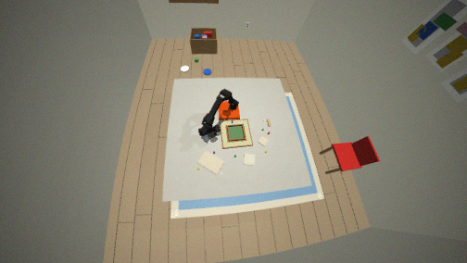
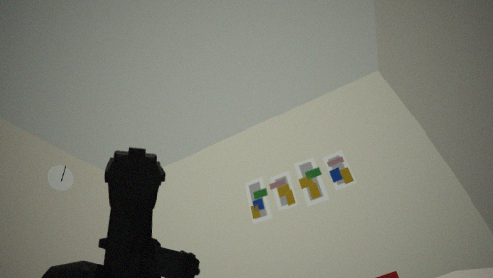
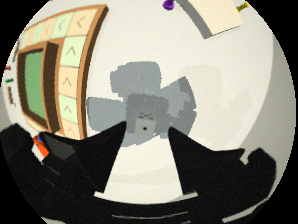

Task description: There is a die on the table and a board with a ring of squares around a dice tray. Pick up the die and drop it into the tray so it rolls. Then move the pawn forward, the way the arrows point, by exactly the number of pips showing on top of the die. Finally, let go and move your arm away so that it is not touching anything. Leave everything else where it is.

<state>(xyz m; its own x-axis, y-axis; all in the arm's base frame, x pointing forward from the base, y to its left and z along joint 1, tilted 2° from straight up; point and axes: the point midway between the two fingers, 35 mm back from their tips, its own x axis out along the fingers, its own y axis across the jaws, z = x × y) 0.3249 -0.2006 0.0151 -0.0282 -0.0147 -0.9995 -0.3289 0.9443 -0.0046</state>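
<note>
My gripper tip is 10 mm above the die. The rest, counted from my gripper tip: blue pawn (200 mm to the left, 150 mm behind); then green dice tray (240 mm to the left, 40 mm behind, 20 mm below).
</note>
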